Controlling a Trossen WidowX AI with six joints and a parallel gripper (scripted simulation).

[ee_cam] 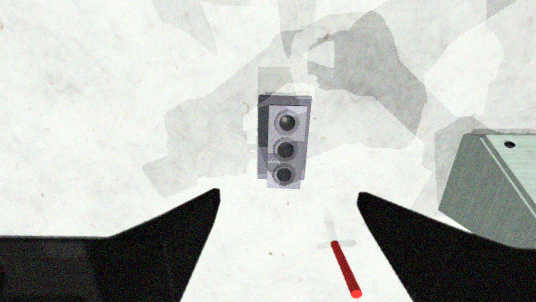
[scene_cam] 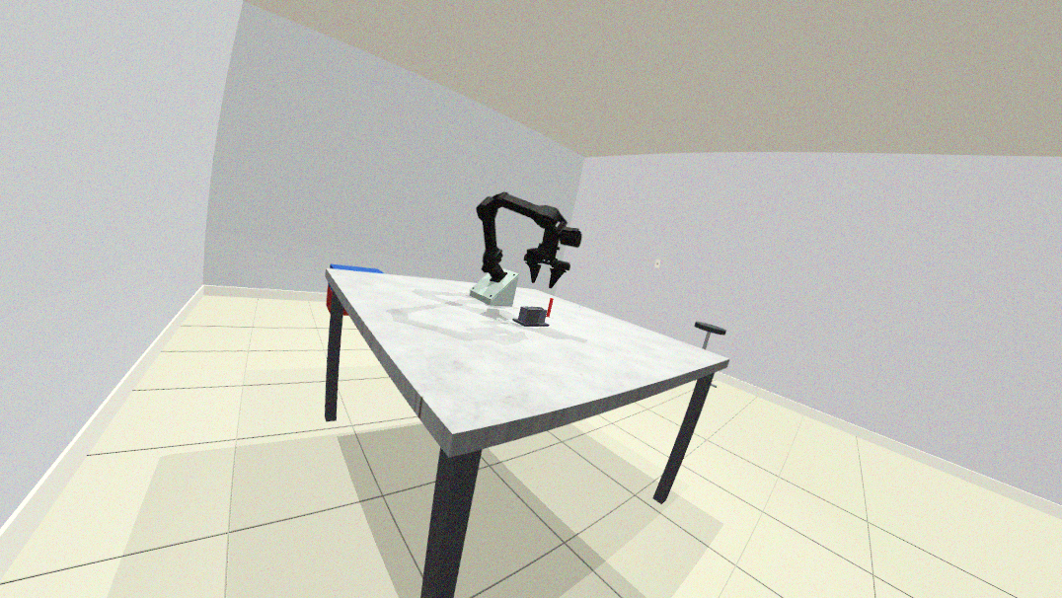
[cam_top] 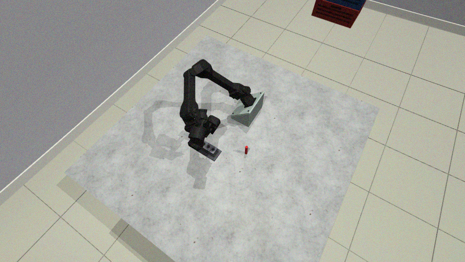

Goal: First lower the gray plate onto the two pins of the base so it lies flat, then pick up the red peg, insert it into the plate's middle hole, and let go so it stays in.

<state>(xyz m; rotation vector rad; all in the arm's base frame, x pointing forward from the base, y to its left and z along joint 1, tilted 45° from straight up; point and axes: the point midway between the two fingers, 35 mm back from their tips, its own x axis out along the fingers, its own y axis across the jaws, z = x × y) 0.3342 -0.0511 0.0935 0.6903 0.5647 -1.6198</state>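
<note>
Right now the red peg is 190 mm to the left of my gripper tip, 100 mm below it and 80 mm behind it. Round my gripper tip: gray plate (100 mm below, 10 mm to the right); then base (130 mm below, 10 mm to the right).
</note>
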